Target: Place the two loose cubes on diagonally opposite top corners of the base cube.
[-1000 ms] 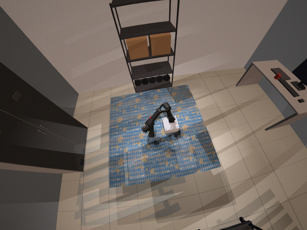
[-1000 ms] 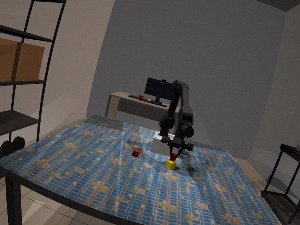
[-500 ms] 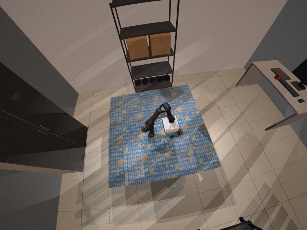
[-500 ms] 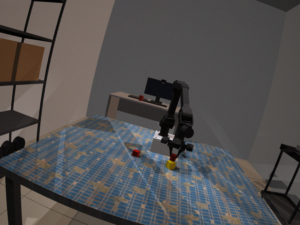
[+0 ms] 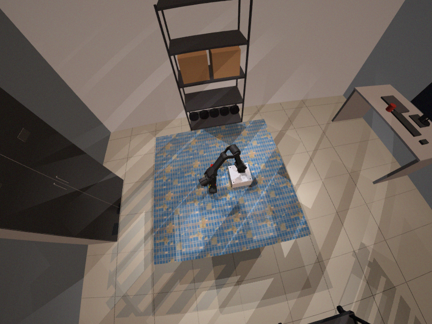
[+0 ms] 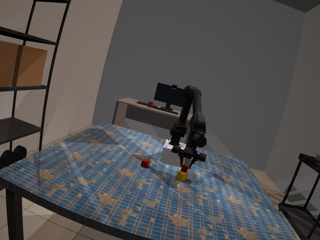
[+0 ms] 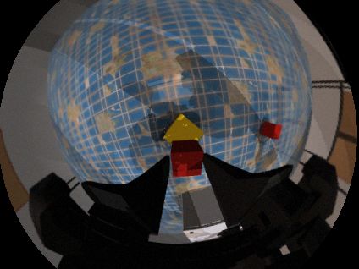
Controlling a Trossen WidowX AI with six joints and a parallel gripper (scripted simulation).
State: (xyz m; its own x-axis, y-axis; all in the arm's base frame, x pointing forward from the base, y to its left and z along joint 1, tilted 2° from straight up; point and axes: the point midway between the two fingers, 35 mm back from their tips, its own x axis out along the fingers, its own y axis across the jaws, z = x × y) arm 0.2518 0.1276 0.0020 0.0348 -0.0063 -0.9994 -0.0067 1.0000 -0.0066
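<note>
Now: the yellow cube 40 mm below my gripper tip and 20 mm ahead of it.
</note>
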